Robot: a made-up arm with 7 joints. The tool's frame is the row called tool.
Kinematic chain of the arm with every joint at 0, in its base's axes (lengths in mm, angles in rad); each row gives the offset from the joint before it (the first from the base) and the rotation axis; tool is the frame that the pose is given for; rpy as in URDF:
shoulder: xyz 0 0 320 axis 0 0.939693 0.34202
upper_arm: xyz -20 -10 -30 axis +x
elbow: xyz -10 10 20 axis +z
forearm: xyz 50 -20 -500 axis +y
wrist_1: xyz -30 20 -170 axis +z
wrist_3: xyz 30 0 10 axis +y
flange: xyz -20 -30 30 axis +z
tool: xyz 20 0 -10 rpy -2.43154 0.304 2.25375
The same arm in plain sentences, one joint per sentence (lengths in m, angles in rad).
The arm has seven revolute joints in a row. What follows holds with every joint at zero, and every direction is one of the base frame's. The first joint is mounted 0.32 m along +z from the base frame's origin and rotates about the direction (0, 0.9397, 0.342). The second joint is mounted 0.02 m along -x and 0.01 m along -y and 0.03 m along -z from the first joint and rotates about +x. The third joint is mounted 0.01 m along -x and 0.01 m along +y and 0.02 m along +z from the second joint and rotates about +z. The fourth joint is mounted 0.05 m along +x and 0.02 m along -y and 0.5 m along -z from the third joint and rotates about +y. The fifth joint is mounted 0.03 m along -x and 0.02 m along +y and 0.17 m along -z from the fourth joint and rotates about +z. The sixth joint is mounted 0.03 m along +x and 0.01 m along +z from the fifth joint and rotates about +y. The seventh joint is mounted 0.02 m along -x and 0.03 m along -y and 0.03 m along +z from the sixth joint and rotates about +z. The tool frame, which is the frame that the pose is given for, is mounted 0.02 m along +x and 0.01 m along -z from the seventh joint; its axes are the base frame's turned by roll -2.4315, pitch 0.304 and yaw 2.2538 rad (as in URDF: about the fixed x, then y, then z).
